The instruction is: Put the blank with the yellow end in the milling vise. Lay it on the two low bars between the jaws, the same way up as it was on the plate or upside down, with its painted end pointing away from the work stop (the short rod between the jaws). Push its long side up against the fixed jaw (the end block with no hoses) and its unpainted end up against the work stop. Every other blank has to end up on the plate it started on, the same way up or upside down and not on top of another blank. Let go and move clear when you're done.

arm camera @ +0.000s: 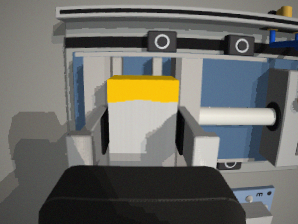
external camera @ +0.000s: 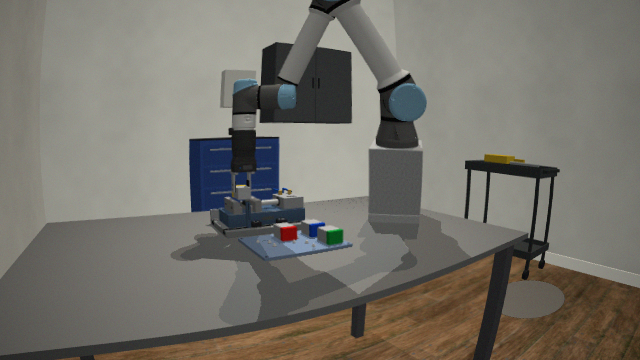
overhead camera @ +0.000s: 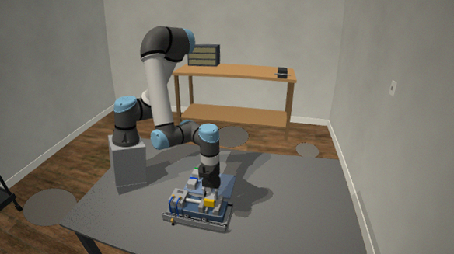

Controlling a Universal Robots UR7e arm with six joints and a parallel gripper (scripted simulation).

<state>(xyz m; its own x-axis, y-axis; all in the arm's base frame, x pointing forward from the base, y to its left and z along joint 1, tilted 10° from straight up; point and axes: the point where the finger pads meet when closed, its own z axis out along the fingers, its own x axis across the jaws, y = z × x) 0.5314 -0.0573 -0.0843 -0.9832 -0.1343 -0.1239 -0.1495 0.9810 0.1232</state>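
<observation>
My hand is 20 mm above the yellow-ended blank. Also, from my hand: hosed block 160 mm behind, 60 mm below, 20 mm to the right; red-ended blank 170 mm to the left, 110 mm below, 90 mm behind; work stop 50 mm to the left, 40 mm below.
</observation>
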